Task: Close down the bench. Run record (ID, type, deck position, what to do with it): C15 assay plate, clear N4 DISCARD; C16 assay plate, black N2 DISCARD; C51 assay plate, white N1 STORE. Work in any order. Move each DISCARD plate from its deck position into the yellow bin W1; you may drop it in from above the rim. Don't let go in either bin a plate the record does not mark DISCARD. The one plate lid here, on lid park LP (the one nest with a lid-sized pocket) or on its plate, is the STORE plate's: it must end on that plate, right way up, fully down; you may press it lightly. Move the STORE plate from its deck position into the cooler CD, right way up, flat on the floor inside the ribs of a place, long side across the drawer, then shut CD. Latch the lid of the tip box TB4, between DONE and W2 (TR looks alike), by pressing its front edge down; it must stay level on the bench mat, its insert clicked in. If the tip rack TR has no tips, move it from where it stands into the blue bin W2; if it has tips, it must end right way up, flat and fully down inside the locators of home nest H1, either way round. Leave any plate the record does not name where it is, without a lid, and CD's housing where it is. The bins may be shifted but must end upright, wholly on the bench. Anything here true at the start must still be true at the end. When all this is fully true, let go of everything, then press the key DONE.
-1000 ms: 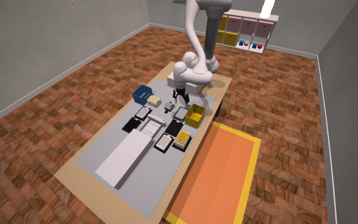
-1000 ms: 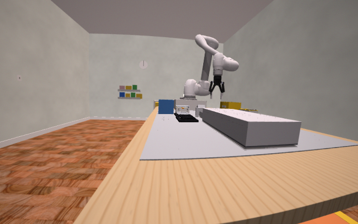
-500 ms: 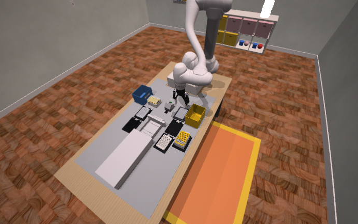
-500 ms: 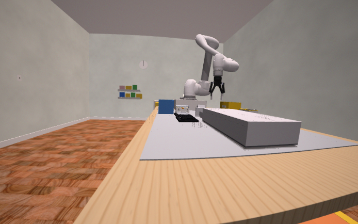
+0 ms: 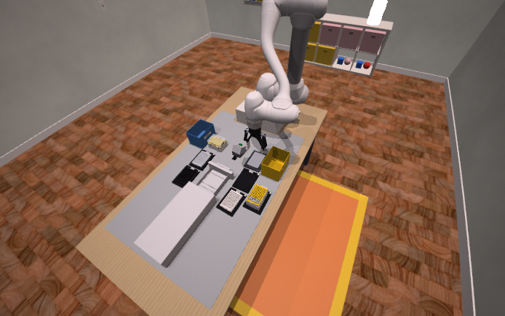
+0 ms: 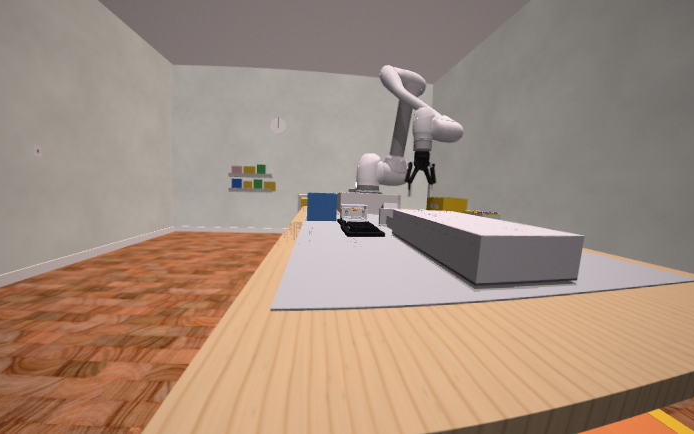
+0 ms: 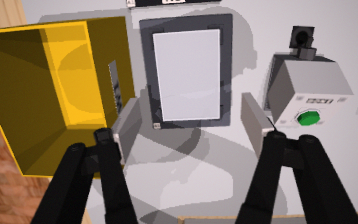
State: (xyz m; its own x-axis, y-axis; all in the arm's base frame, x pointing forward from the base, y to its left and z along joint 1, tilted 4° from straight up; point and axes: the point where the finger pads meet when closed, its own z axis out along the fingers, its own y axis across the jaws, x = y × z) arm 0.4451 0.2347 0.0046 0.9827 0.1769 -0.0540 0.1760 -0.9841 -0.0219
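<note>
Now: hand 12 cm above the plate lid. Round my hand: grey lid park: 14 cm below; yellow bin W1: 15 cm to the left, 10 cm below, 3 cm behind; done key: 15 cm to the right, 8 cm below, 2 cm behind.
</note>
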